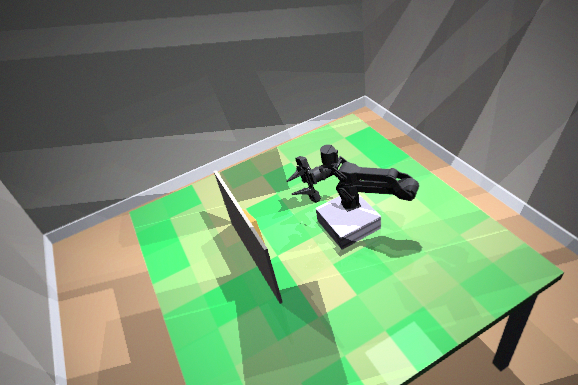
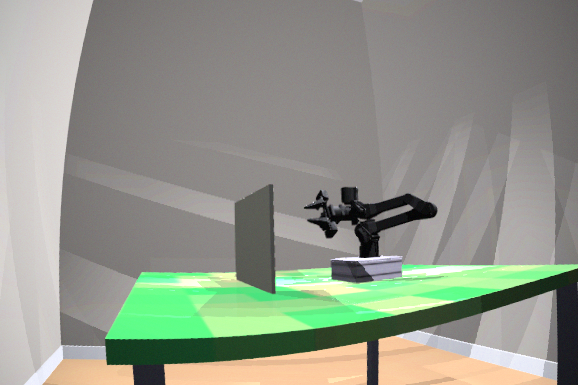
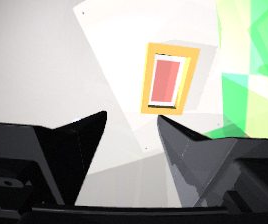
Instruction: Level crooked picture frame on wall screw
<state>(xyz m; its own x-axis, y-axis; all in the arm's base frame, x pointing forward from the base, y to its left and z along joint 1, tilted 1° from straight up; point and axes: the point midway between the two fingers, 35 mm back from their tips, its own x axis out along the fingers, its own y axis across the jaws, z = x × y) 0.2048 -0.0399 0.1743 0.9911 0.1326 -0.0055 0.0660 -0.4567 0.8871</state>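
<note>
My gripper tip is 19 cm short of the picture frame, 6 cm to the right of it and 9 cm above it. Round my gripper tip: wall panel (21 cm ahead, 6 cm to the left, 10 cm below).
</note>
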